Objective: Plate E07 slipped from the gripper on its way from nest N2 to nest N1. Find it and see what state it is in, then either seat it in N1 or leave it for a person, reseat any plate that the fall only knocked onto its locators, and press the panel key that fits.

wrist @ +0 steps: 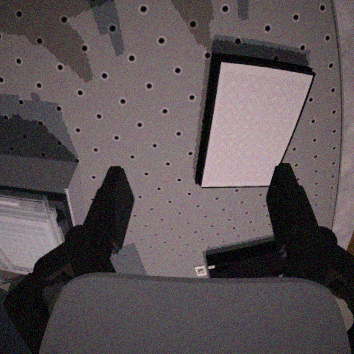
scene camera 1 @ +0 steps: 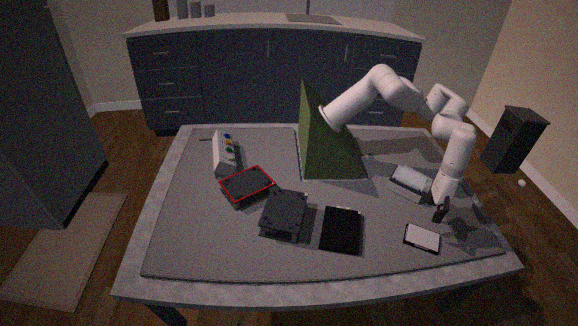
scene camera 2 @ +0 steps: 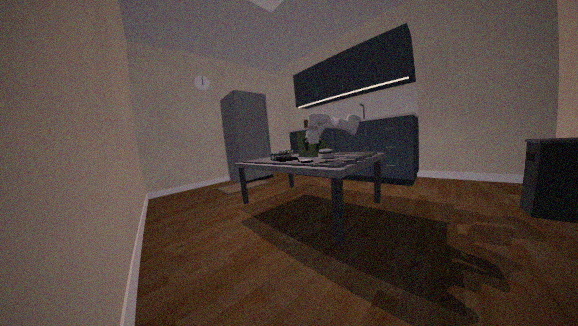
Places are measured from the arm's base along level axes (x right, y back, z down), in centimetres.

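Where they show: gripper, fingertip midpoint: point(wrist: 198, 181) point(scene camera 1: 433, 213) point(scene camera 2: 311, 151); arm's base, link origin: point(scene camera 1: 328, 119).
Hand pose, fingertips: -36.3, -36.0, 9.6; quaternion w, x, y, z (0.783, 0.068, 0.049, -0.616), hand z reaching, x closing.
Each offset is from my fingertips to the centre of the thing, as dx, dy, dz.
A pale flat rectangular plate with a dark rim @(+2.7, -5.3, +6.9) point(scene camera 1: 422, 237) point(wrist: 255, 125) lies on the perforated mat at the right front; no code can be read on it. My gripper point(scene camera 1: 441, 212) point(wrist: 198, 181) is open and empty, above the mat behind the plate in scene camera 1. A flat black nest @(+31.1, -3.2, +6.3) point(scene camera 1: 342, 230) point(wrist: 245, 260) has a small pale tag at its corner; the tag is not readable. A dark raised unit @(+49.4, -0.4, +4.2) point(scene camera 1: 283, 212) stands left of it, and a red-outlined dark unit @(+63.6, +11.1, +5.4) point(scene camera 1: 247, 184) stands farther left. The key panel @(+76.7, +26.8, +3.5) point(scene camera 1: 219, 152) carries blue, yellow and green keys. I cannot tell which nest is N1.
A grey bin with clear, whitish contents @(+1.5, +17.8, +0.7) point(scene camera 1: 411, 179) point(wrist: 27, 235) stands behind the plate, near the arm. A tall green wedge point(scene camera 1: 330, 150) stands at the middle back. The table's pale edge point(scene camera 1: 320, 296) runs along the front. Shadows fall across the right side.
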